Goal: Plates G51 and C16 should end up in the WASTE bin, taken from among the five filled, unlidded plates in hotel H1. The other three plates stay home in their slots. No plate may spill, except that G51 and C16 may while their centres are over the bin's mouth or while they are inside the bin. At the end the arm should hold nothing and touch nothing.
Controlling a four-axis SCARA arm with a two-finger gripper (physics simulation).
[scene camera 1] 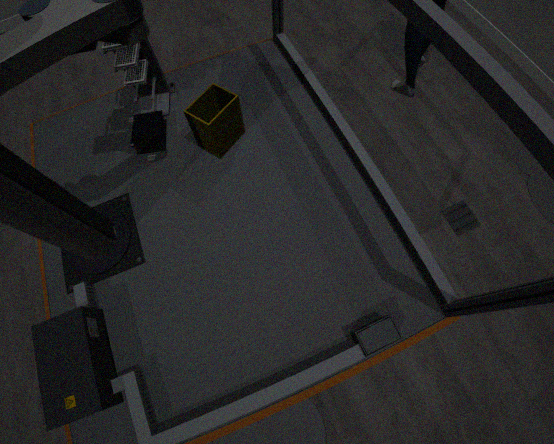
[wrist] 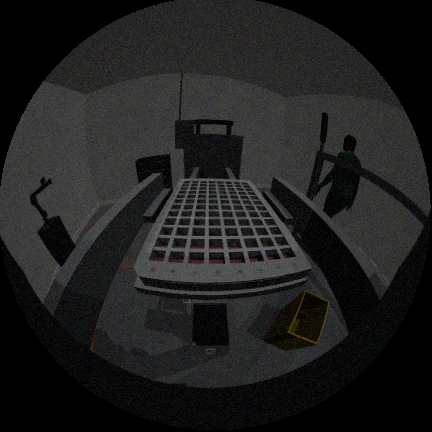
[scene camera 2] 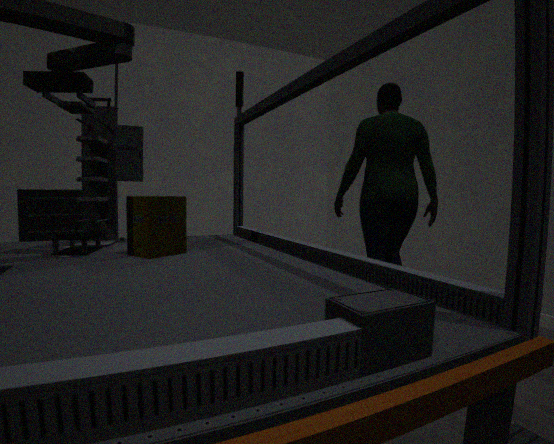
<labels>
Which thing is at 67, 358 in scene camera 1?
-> A grey cabinet.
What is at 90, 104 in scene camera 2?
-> My gripper.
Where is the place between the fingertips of my gripper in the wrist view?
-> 217, 182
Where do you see a dark column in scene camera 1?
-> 146, 52
</labels>
